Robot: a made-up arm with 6 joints.
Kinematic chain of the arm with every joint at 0, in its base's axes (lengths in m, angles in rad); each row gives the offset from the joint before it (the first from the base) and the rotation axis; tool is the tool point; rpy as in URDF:
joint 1: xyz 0 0 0.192 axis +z
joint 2: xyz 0 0 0 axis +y
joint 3: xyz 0.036 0 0.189 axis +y
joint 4: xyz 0.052 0 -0.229 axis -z
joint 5: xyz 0 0 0 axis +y
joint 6: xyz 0.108 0 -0.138 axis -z
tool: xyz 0 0 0 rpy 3.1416 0 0
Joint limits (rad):
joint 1: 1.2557..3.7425
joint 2: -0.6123..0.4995
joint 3: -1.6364..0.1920
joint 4: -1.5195..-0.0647
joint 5: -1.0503..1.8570
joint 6: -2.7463..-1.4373
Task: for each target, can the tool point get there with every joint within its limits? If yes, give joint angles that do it. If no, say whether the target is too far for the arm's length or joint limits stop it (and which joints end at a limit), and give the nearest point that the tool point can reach.
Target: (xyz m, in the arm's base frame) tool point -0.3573 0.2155 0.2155
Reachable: yes | joints 2.4013 0.2254 -0.8550 -0.5756 -0.3689 -2.0245
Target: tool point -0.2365 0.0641 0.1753
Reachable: yes | joints 3.4366 -0.4942 -0.4408 -1.1687 1.6028 -2.2070
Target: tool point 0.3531 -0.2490 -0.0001
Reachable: no: joint limits stop it (at a limit: joint 1, joint 2, joint 3) | nearest point 0.1387 -0.0862 0.0807 | short by 0.281 m
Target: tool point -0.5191 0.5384 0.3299
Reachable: no: too far | nearest point -0.3652 0.3788 0.3083 | short by 0.223 m
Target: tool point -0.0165 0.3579 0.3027
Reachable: yes | joints 1.6502 -0.3932 -0.8941 -0.6573 0.7756 -1.7033
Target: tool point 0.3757 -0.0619 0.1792
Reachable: no: joint limits stop it (at a limit: joint 2, joint 3, joint 5) | nearest point 0.1628 -0.0268 0.1409 | short by 0.219 m
